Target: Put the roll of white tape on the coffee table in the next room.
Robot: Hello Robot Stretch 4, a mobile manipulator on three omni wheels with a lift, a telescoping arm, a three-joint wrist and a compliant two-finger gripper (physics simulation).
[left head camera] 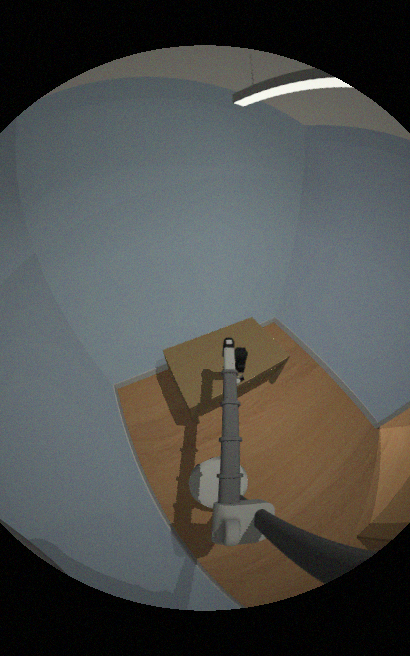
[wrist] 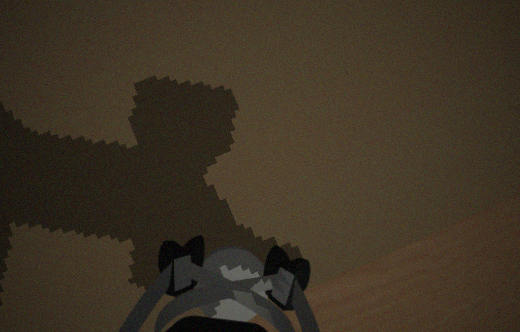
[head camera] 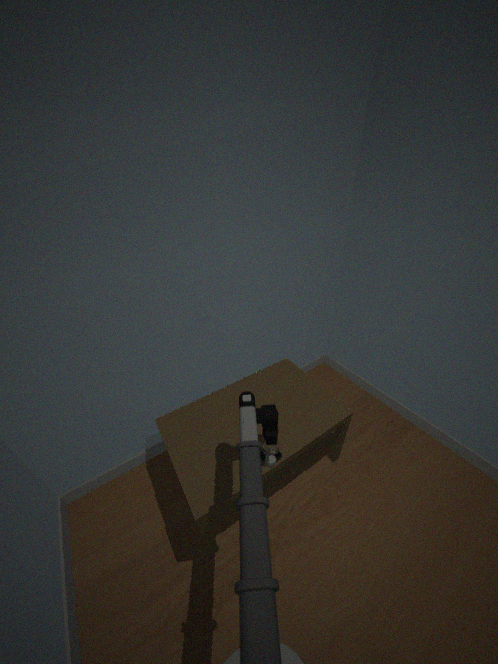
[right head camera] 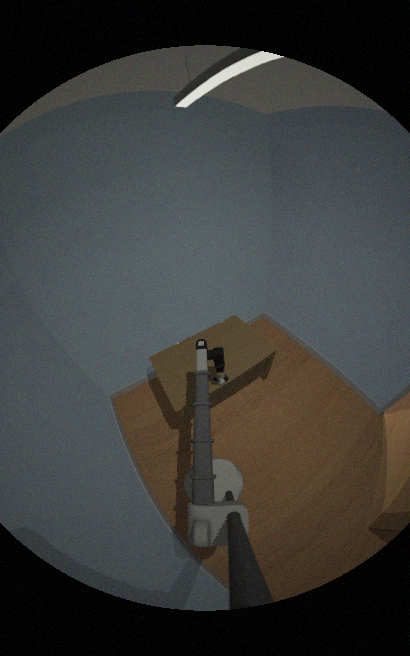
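Where they show: gripper, between the fingertips: (left head camera: pixel 236 379) (wrist: pixel 237 259) (head camera: pixel 270 458) (right head camera: pixel 220 379); robot's base, origin of its link: (left head camera: pixel 217 481) (right head camera: pixel 214 482).
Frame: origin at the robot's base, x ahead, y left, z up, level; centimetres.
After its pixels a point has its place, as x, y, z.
The coffee table (head camera: pixel 310 399) {104.2, -35.8, 42.3} (left head camera: pixel 187 362) {85.4, 26.7, 42.3} (right head camera: pixel 172 370) {82.1, 26.3, 42.3} (wrist: pixel 360 125) {83.2, -17.4, 42.3} is a plain olive-brown table standing near the wall. My gripper (head camera: pixel 271 454) {71.6, -9.4, 42.3} (left head camera: pixel 240 380) {71.6, -9.4, 42.3} (right head camera: pixel 220 379) {71.6, -9.4, 42.3} (wrist: pixel 237 259) {71.6, -9.4, 42.3} points down at the end of the extended arm, over the table's near part, close to its front long edge. It is shut on the roll of white tape (head camera: pixel 272 459) {69.7, -10.0, 44.9} (wrist: pixel 232 256) {72.3, -9.0, 44.8}, which shows grey and white between the two black fingertips in the wrist view. The fingers hide part of the roll. The height of the roll over the table top is hard to tell.
Blue-grey walls (head camera: pixel 214 241) {134.7, 11.6, 122.7} (left head camera: pixel 160 225) {116.9, 40.6, 133.2} (right head camera: pixel 150 225) {125.5, 26.5, 136.7} stand behind the table and on both sides. The arm's shadow (head camera: pixel 201 579) {41.1, 24.9, -2.7} falls across the wooden floor (head camera: pixel 375 536) {52.2, -61.1, -2.7} and the table top. My round base (left head camera: pixel 205 482) {0.1, 8.7, 18.7} (right head camera: pixel 230 480) {1.8, -11.7, 18.7} stands in front of the table.
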